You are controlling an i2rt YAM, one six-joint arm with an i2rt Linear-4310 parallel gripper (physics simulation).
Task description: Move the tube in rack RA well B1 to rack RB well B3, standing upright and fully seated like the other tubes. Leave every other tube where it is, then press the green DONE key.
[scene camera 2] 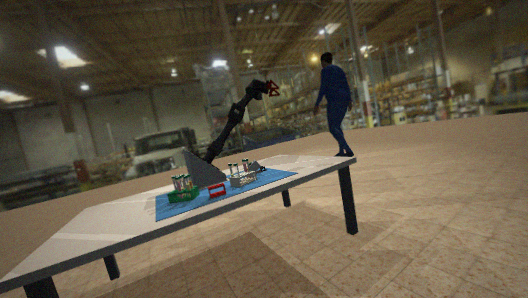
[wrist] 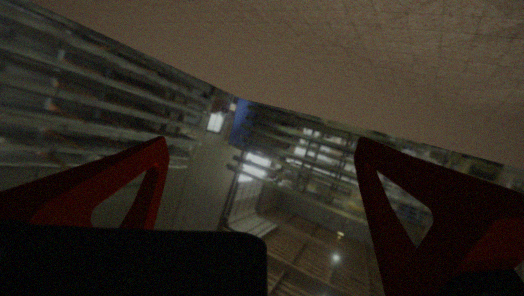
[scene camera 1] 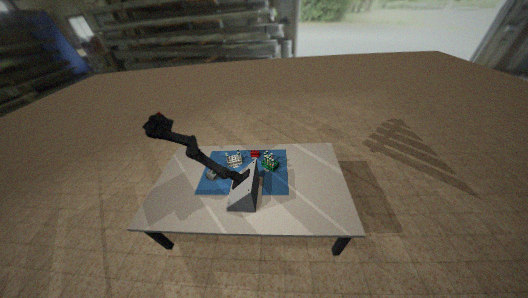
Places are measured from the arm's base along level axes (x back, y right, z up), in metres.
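Pixels of known places: gripper, between the fingertips: [scene camera 2: 279,91] [wrist: 261,147]; arm's base, origin of its link: [scene camera 2: 205,162] [scene camera 1: 241,179].
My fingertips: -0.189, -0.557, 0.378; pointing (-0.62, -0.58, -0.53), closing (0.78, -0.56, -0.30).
Note:
For each thing: its top centre in the pictures, then the offset to it from my fingertips, as dx, dy, dz. Level surfaces: height alone.
- white rack, centre of its top: [scene camera 2: 242,174] [scene camera 1: 233,158] -0.112, +0.440, -0.459
- small grey box, centre of its top: [scene camera 2: 252,160] [scene camera 1: 210,170] +0.048, +0.282, -0.425
- red open-framed block, centre of its top: [scene camera 2: 216,185] [scene camera 1: 254,151] -0.190, +0.619, -0.459
- blue mat, height of its surface: dz -0.509
- table, height of its surface: dz -0.512
My gripper [scene camera 1: 159,116] [scene camera 2: 273,89] [wrist: 261,147] is open and empty, raised high above and beyond the table's side, far from the racks. A green rack [scene camera 1: 270,166] [scene camera 2: 183,196] holds several upright capped tubes. A white rack [scene camera 1: 234,161] [scene camera 2: 243,181] holds a few upright capped tubes. The rack labels and wells are too small to read, so I cannot tell which is RA or RB. A small grey box [scene camera 1: 212,175] [scene camera 2: 255,166] sits beside the white rack; the arm partly covers it in scene camera 1, and its green key cannot be made out.
A red open-framed block [scene camera 1: 255,154] [scene camera 2: 217,185] stands between the racks on the blue mat [scene camera 1: 275,188] [scene camera 2: 166,213]. The grey wedge-shaped arm base [scene camera 1: 243,196] [scene camera 2: 202,172] stands behind them on the table [scene camera 1: 320,215] [scene camera 2: 75,235]. A person in blue [scene camera 2: 337,90] stands beyond the table.

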